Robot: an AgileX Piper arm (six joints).
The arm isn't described. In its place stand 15 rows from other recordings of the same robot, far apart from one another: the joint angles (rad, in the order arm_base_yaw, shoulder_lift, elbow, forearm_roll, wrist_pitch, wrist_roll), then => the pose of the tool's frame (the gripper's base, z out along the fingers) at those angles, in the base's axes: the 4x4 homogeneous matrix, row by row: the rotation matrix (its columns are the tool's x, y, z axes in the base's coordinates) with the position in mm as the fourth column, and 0 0 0 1 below.
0.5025, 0.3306, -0.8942, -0.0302, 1.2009, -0.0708 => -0.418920, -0.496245, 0.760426, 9.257; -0.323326, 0.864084, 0.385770, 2.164; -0.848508, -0.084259, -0.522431, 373.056; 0, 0, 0, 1
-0.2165, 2.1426, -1.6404, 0.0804, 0.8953, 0.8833 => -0.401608, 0.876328, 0.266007, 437.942; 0.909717, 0.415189, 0.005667, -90.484; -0.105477, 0.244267, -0.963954, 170.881; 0, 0, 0, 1
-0.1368, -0.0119, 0.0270, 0.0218, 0.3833, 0.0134 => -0.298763, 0.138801, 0.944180, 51.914; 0.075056, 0.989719, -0.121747, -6.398; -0.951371, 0.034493, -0.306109, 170.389; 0, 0, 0, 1
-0.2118, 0.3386, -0.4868, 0.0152, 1.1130, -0.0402 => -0.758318, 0.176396, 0.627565, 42.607; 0.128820, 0.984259, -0.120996, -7.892; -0.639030, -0.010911, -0.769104, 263.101; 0, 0, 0, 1
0.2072, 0.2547, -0.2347, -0.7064, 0.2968, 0.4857 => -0.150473, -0.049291, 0.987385, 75.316; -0.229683, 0.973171, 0.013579, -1.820; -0.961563, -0.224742, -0.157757, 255.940; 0, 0, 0, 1
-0.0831, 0.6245, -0.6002, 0.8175, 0.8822, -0.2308 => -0.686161, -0.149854, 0.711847, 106.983; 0.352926, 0.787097, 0.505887, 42.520; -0.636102, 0.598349, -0.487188, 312.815; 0, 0, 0, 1
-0.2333, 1.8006, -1.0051, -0.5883, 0.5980, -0.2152 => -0.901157, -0.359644, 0.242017, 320.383; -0.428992, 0.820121, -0.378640, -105.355; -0.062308, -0.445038, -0.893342, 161.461; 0, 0, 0, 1
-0.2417, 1.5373, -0.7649, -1.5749, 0.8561, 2.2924 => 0.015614, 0.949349, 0.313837, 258.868; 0.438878, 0.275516, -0.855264, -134.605; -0.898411, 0.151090, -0.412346, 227.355; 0, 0, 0, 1
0.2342, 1.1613, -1.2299, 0.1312, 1.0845, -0.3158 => -0.676931, -0.483990, 0.554542, 213.184; -0.418302, 0.872880, 0.251205, 61.681; -0.605630, -0.061917, -0.793334, 385.863; 0, 0, 0, 1
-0.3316, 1.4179, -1.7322, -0.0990, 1.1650, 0.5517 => -0.379267, 0.656704, 0.651841, 264.849; 0.647065, 0.691808, -0.320481, -99.931; -0.661410, 0.300235, -0.687310, 463.673; 0, 0, 0, 1
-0.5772, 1.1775, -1.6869, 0.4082, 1.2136, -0.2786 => -0.492684, 0.185615, 0.850182, 180.040; 0.178853, 0.977728, -0.109816, -76.852; -0.851630, 0.097953, -0.514909, 510.850; 0, 0, 0, 1
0.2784, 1.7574, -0.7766, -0.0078, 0.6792, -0.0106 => -0.956780, -0.290812, -0.000562, 254.355; -0.290805, 0.956768, -0.005257, 72.237; 0.002067, -0.004866, -0.999986, 120.695; 0, 0, 0, 1
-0.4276, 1.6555, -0.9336, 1.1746, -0.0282, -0.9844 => -0.440024, 0.526366, 0.727543, 318.559; 0.408066, 0.838916, -0.360141, -147.775; -0.799913, 0.138415, -0.583935, 217.009; 0, 0, 0, 1
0.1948, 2.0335, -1.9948, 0.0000, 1.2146, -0.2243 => -0.836189, -0.389311, 0.386296, 437.399; -0.391694, 0.916933, 0.076217, 86.300; -0.383880, -0.087578, -0.919221, 308.937; 0, 0, 0, 1
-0.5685, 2.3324, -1.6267, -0.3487, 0.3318, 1.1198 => -0.057397, 0.896336, 0.439645, 410.694; 0.873311, 0.258467, -0.412943, -274.392; -0.483769, 0.360246, -0.797615, 100.675; 0, 0, 0, 1
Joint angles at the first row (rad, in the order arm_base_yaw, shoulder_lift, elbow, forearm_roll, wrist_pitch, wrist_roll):
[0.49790 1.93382 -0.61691 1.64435 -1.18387 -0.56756]
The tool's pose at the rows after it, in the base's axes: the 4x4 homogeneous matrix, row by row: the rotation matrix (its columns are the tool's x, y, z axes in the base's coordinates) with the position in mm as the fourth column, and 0 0 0 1 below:
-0.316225, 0.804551, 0.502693, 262.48; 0.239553, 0.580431, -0.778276, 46.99; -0.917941, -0.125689, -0.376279, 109.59; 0, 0, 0, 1
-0.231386, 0.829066, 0.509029, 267.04; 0.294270, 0.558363, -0.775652, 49.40; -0.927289, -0.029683, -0.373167, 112.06; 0, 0, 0, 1
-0.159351, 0.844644, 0.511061, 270.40; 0.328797, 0.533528, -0.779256, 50.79; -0.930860, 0.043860, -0.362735, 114.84; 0, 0, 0, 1
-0.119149, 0.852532, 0.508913, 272.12; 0.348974, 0.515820, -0.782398, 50.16; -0.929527, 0.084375, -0.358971, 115.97; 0, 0, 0, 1
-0.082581, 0.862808, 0.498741, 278.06; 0.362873, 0.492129, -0.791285, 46.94; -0.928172, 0.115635, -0.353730, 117.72; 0, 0, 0, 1
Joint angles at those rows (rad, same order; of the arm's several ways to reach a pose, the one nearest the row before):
[0.49790 1.94624 -0.64076 1.64023 -1.18392 -0.51698]
[0.49792 1.94626 -0.66077 1.64025 -1.18585 -0.43410]
[0.49790 1.94623 -0.67685 1.64208 -1.19737 -0.37051]
[0.49315 1.94625 -0.68366 1.64206 -1.20116 -0.33373]
[0.47258 1.95131 -0.70541 1.64025 -1.20497 -0.31744]

